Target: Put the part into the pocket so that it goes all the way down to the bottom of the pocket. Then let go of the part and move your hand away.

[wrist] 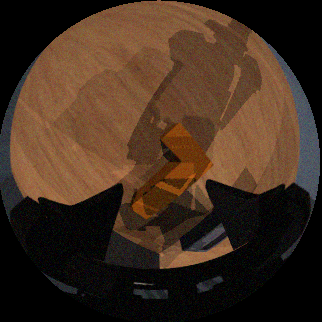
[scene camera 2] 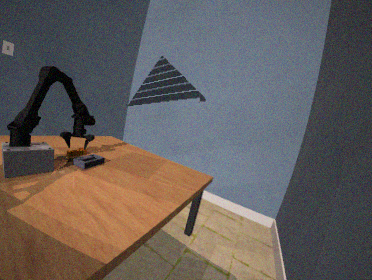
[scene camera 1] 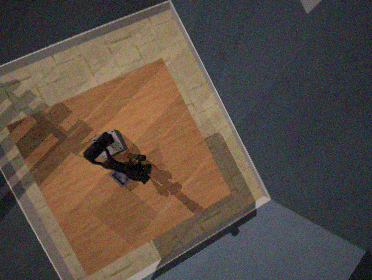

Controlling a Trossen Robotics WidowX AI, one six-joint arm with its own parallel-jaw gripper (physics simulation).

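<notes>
The orange L-shaped part lies on the table, between the arm's base and the dark grey block, crossed by shadows. The block with the pocket sits beside the part, apart from it; the right finger hides some of it in the wrist view. The pocket's opening shows as a dark recess in scene camera 2, its shape unclear there. My gripper is open and empty, pointing down, with its fingertips a little above and around the part. In scene camera 1 the arm covers the part.
The arm's grey base box stands near the part. The wooden table carries the base, the block and several shadows of the arm. The table's edge shows at the right in scene camera 2.
</notes>
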